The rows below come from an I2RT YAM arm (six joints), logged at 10 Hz.
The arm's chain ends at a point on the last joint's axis. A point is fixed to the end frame.
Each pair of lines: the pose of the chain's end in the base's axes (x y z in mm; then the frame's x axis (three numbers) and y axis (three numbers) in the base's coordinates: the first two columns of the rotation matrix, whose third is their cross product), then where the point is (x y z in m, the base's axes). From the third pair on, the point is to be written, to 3 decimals.
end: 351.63 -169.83 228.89 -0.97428 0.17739 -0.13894 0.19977 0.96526 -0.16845
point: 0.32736 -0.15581 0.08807
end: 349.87 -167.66 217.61 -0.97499 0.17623 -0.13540 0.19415 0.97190 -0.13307
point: 0.32590 -0.14874 0.07732
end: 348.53 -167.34 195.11 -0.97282 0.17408 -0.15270 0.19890 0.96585 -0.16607
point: 0.326 -0.153 0.054
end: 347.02 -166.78 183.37 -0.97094 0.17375 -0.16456 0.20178 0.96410 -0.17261
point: 0.326 -0.154 0.042
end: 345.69 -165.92 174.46 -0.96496 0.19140 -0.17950 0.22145 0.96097 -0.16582
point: 0.327 -0.152 0.033
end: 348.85 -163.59 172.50 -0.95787 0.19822 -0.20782 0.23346 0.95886 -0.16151
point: 0.335 -0.150 0.030
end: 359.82 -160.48 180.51 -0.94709 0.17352 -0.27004 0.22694 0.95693 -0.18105
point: 0.354 -0.152 0.037
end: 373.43 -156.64 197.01 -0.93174 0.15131 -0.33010 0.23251 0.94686 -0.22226
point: 0.375 -0.157 0.053
